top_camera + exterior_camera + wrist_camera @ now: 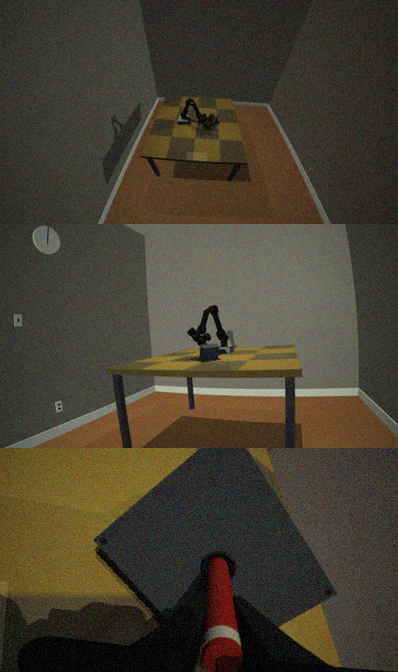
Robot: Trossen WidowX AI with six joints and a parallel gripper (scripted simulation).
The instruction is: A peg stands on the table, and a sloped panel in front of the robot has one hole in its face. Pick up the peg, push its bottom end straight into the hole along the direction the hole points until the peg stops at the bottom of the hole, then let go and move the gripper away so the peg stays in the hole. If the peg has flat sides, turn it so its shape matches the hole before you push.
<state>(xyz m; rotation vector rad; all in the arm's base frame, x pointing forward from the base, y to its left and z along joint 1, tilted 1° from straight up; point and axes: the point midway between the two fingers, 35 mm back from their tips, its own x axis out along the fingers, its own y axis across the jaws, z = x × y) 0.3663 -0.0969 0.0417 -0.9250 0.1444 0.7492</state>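
My gripper tip is now 5 cm short of the dark grey sloped panel, 4 cm to the right of it and 3 cm above it. From my gripper tip the other things lie so: round red peg (1 cm to the right, 1 cm behind, 1 cm above).
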